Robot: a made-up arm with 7 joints.
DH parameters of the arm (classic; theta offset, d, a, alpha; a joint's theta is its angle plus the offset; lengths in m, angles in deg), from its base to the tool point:
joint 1: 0 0.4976 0 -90
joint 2: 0 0 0 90
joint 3: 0 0.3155 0.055 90
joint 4: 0 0 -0.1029 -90
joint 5: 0 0.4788 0 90
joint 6: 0 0 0.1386 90
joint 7: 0 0 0 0
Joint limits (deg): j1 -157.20..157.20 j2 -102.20..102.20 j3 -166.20..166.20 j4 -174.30..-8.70 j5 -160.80..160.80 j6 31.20..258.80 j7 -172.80..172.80
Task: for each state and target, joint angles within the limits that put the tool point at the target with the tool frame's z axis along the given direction. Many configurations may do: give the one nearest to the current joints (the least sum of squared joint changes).
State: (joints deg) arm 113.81 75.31 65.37 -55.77 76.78 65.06 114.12
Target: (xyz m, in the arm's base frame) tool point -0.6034 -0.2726 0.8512 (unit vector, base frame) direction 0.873 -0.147 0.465
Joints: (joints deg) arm 127.72 49.78 99.80 -95.35 74.61 63.92 114.12
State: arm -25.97 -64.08 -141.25 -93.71 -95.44 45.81 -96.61
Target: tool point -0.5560 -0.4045 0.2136 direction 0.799 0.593 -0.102
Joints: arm -13.44 -83.09 -117.37 -82.26 -34.01 41.68 -96.61
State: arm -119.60 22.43 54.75 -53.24 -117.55 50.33 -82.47
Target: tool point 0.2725 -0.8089 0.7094 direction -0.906 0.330 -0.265
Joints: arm -88.26 54.80 56.52 -47.90 -108.36 32.00 -82.47
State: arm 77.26 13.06 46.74 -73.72 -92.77 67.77 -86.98
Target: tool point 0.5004 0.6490 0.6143 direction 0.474 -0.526 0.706
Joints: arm 52.27 31.41 4.44 -83.70 -131.97 62.23 -86.98
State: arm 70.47 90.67 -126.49 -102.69 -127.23 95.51 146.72
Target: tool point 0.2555 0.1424 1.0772 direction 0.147 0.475 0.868
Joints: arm 75.83 90.63 -162.90 -103.14 -160.80 135.20 146.72
